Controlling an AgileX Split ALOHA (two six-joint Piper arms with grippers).
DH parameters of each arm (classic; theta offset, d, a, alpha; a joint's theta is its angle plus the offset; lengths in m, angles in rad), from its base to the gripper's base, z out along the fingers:
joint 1: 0 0.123 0 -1.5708
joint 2: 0.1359 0 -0.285 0
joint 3: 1.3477 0 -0.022 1.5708
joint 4: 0 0.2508 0 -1.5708
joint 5: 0 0 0.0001 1.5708
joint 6: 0 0.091 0 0
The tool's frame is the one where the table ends.
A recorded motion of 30 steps. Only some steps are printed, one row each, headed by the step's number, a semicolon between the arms.
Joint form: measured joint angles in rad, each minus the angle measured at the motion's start. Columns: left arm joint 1, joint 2, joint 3, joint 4, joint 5, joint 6; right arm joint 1, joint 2, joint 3, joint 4, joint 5, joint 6.
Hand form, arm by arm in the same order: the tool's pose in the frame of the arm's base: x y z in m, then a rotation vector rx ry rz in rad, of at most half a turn. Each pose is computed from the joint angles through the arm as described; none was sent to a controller.
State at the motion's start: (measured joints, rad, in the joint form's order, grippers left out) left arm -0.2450 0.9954 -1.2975 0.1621 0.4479 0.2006; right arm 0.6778 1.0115 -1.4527 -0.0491 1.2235 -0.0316
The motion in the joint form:
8: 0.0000 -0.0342 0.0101 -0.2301 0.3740 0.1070; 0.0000 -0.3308 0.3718 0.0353 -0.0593 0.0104
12: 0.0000 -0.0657 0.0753 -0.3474 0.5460 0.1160; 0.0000 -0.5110 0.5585 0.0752 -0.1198 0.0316
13: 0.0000 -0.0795 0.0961 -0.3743 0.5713 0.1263; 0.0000 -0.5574 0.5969 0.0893 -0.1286 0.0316
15: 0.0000 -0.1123 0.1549 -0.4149 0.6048 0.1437; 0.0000 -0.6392 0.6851 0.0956 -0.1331 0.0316
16: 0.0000 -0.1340 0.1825 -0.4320 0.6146 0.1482; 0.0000 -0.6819 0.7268 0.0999 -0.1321 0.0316
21: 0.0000 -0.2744 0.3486 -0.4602 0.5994 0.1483; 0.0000 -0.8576 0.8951 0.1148 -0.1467 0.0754
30: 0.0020 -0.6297 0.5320 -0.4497 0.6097 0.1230; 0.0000 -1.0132 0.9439 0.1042 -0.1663 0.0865
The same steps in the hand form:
8: 0.1679 -0.0467 0.4614 0.5266 1.9064 -0.0387; 0.0685 0.0537 0.4105 -0.7764 2.1322 0.3343
12: 0.1525 -0.0526 0.4345 0.5811 2.0957 -0.1860; 0.0429 0.0373 0.3748 -0.7395 2.0972 0.4100
13: 0.1475 -0.0537 0.4290 0.5990 2.1205 -0.2160; 0.0361 0.0332 0.3669 -0.7347 2.0834 0.4319
15: 0.1381 -0.0549 0.4149 0.6293 2.1668 -0.2626; 0.0269 0.0265 0.3456 -0.7354 2.0861 0.4389
16: 0.1323 -0.0549 0.4095 0.6367 2.1779 -0.2832; 0.0222 0.0231 0.3350 -0.7357 2.0867 0.4441
21: 0.1026 -0.0495 0.3794 0.6284 2.1865 -0.3188; 0.0071 0.0125 0.2918 -0.6847 2.0875 0.4928
30: 0.0300 -0.0306 0.3505 0.5879 2.0357 -0.3027; -0.0075 -0.0004 0.2801 -0.6369 1.9692 0.5229

